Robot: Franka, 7 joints.
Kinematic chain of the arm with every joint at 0, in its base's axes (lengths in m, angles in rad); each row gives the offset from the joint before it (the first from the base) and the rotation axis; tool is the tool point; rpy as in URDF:
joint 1: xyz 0 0 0.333 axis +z
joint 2: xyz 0 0 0 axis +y
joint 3: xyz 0 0 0.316 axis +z
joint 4: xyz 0.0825 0 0 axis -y
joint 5: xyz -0.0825 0 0.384 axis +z
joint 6: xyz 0 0 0 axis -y
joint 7: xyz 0.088 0 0 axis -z
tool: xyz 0 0 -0.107 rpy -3.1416 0 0
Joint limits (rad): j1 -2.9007..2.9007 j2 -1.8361..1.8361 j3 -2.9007..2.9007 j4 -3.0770..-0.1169 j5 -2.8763..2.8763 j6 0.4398..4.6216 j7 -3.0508..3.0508
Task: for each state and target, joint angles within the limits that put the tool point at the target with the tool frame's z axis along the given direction. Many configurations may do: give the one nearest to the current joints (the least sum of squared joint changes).
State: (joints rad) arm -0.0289 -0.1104 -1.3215 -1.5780 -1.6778 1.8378 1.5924
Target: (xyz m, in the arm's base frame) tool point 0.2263 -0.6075 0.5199 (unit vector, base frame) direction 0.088 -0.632 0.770
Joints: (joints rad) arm -0.0668 0.5737 -1.3031 -1.8966 -2.6410 1.8378 1.5924
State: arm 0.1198 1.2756 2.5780 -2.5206 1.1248 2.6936 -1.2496
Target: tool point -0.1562 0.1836 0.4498 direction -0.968 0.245 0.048
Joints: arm -0.3639 1.3684 2.7974 -3.0422 2.0367 2.9250 -1.2496
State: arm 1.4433 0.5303 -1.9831 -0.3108 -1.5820 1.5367 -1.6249
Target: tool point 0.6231 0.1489 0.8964 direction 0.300 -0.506 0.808
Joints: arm 0.6752 0.7862 -1.4841 -0.5191 -1.2810 2.3553 -1.6249
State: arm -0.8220 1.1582 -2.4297 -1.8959 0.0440 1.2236 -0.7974
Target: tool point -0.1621 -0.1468 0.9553 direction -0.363 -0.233 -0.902
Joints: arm -0.4557 0.5463 -2.8336 -1.0272 0.5700 0.9404 -0.7974
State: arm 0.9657 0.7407 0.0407 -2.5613 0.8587 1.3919 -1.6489
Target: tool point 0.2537 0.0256 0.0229 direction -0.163 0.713 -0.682
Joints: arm 0.6887 0.6961 -0.5367 -2.6920 1.6748 1.9759 -1.6489
